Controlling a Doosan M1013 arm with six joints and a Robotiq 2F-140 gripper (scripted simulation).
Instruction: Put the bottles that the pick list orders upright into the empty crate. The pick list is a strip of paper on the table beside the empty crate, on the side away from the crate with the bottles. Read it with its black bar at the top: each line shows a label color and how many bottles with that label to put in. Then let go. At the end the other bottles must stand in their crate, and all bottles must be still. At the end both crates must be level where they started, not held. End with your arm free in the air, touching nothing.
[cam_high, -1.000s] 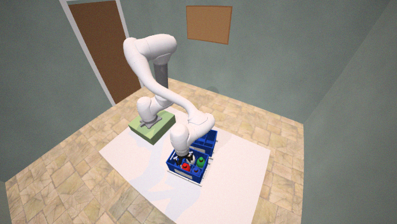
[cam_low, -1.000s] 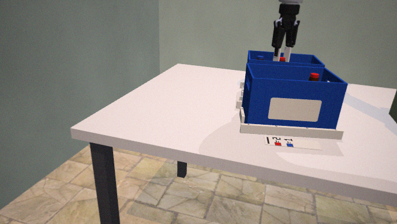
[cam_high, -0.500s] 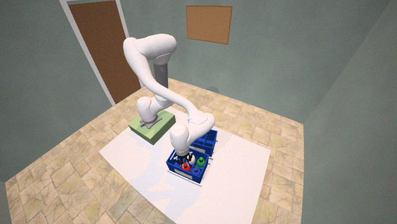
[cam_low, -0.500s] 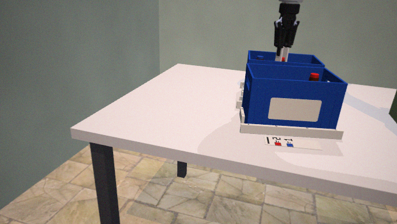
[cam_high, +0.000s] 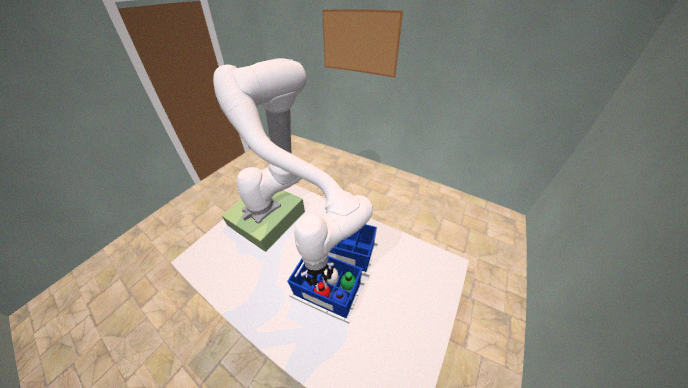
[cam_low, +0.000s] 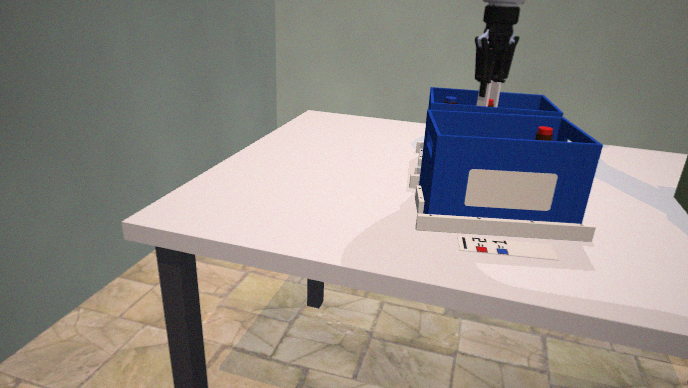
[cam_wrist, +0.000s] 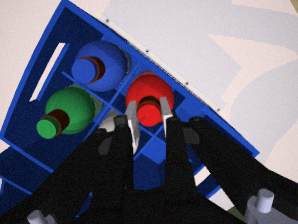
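The red bottle lies 8 cm below my hand. Also, from my hand: white bottle (9 cm to the left, 8 cm below, 2 cm behind); blue bottle (8 cm below, 8 cm ahead, 3 cm to the left); green-label bottle (11 cm to the left, 8 cm below, 6 cm ahead).
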